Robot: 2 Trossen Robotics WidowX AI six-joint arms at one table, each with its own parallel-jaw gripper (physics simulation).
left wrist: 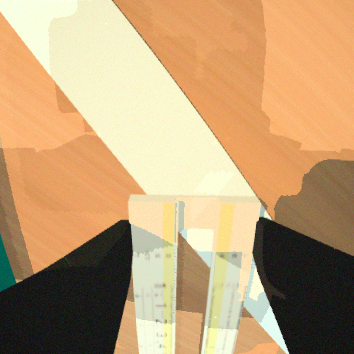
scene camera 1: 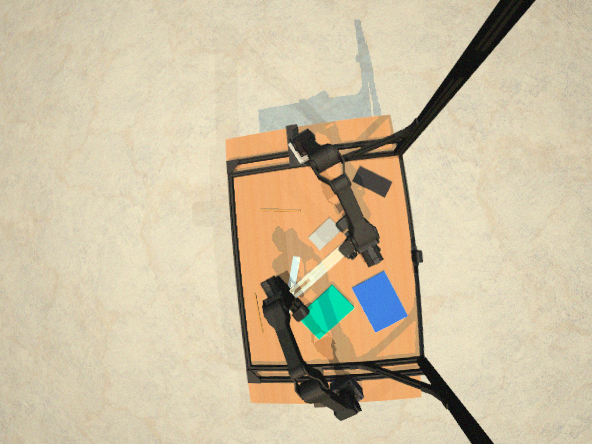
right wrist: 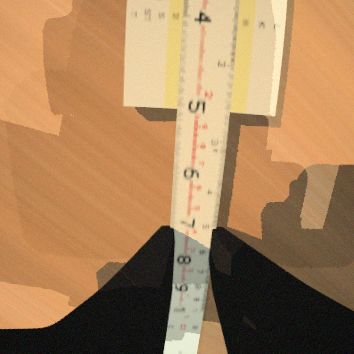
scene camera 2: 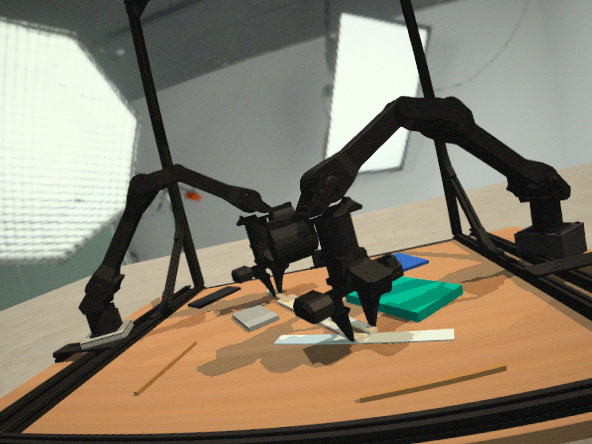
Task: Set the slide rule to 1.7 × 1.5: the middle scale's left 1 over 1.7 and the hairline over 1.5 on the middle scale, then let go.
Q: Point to a slide rule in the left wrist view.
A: At 154, 218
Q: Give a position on a blue block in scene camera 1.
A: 376, 295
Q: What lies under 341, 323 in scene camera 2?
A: My left gripper.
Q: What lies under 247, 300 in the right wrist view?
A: My right gripper.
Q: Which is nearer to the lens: the long ruler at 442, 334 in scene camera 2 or the green block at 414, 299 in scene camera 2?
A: The long ruler.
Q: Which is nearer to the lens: the long ruler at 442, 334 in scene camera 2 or the grey block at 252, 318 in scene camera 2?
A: The long ruler.
